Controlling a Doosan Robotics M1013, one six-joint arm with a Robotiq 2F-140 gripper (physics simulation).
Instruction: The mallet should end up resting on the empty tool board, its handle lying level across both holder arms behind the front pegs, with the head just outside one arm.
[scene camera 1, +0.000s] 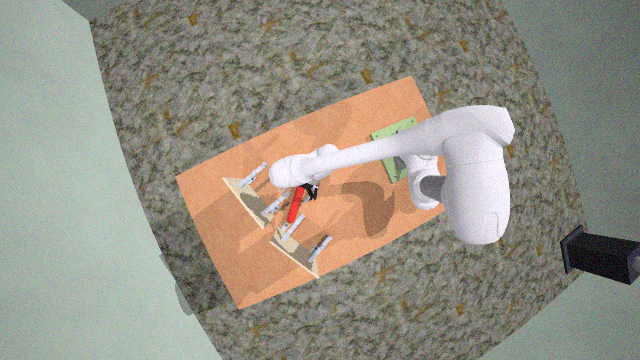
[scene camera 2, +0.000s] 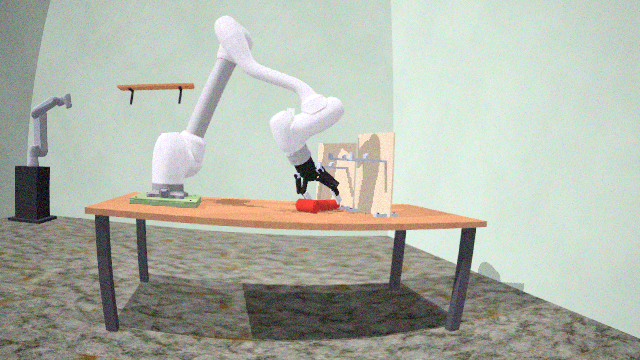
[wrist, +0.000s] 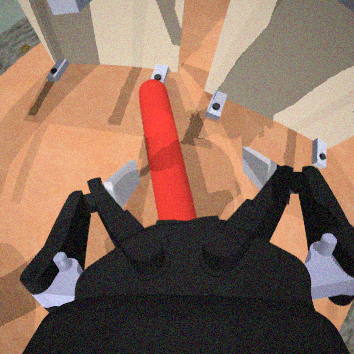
Scene:
A tool board (scene camera 1: 262, 214) is 0.98 m from the lens. A tool board (scene camera 1: 307, 259) is 1.07 m from the lens.

